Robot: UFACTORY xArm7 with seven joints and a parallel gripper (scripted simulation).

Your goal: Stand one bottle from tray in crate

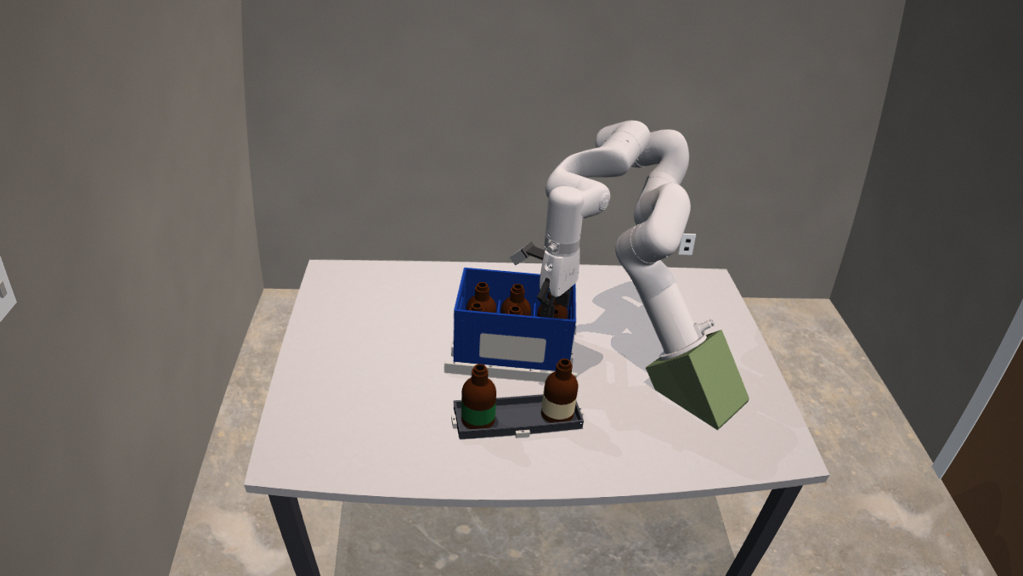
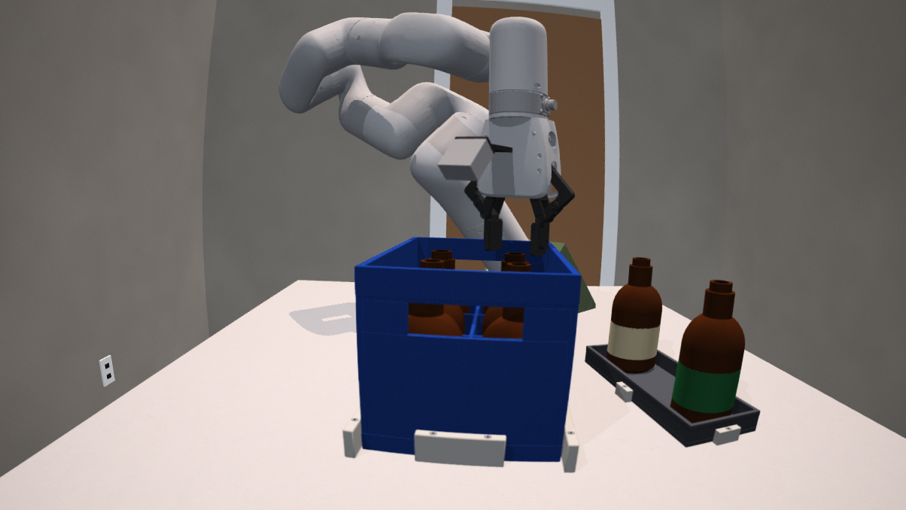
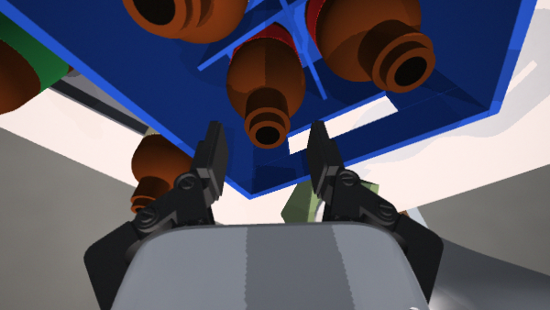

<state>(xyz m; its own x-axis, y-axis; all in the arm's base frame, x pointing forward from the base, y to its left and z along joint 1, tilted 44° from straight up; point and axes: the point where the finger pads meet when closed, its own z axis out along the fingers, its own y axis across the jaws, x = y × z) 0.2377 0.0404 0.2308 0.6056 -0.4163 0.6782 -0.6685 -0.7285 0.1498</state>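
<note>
Now: hand 90 mm above the red-labelled bottle. From my hand the other things lie so: blue crate: 100 mm below, 70 mm to the right, 70 mm ahead; then dark tray: 170 mm to the left, 170 mm below, 120 mm ahead.
</note>
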